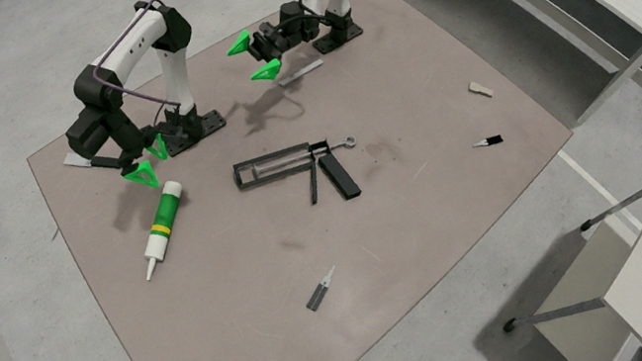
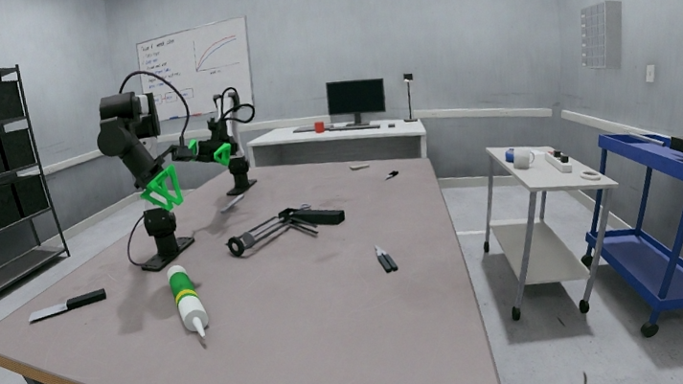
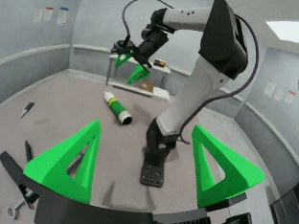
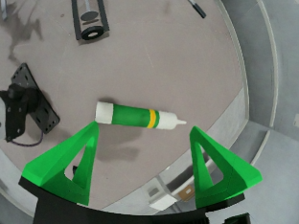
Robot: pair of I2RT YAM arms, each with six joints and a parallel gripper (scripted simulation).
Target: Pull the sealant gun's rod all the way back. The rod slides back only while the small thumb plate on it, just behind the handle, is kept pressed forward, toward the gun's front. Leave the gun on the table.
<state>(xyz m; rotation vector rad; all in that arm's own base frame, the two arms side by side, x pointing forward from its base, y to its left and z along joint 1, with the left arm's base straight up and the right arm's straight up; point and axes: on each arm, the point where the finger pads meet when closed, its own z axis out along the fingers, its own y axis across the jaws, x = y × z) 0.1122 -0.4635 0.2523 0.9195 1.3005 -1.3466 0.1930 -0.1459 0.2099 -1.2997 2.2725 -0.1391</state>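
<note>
My right gripper is now 430 mm to the right of the thumb plate, 190 mm above it and 140 mm short of it. Also, from my right hand: grey bar (570 mm to the left, 200 mm below, 130 mm behind); scraper (320 mm behind, 200 mm below, 140 mm to the right); white cartridge (190 mm below, 90 mm to the right, 30 mm ahead).
</note>
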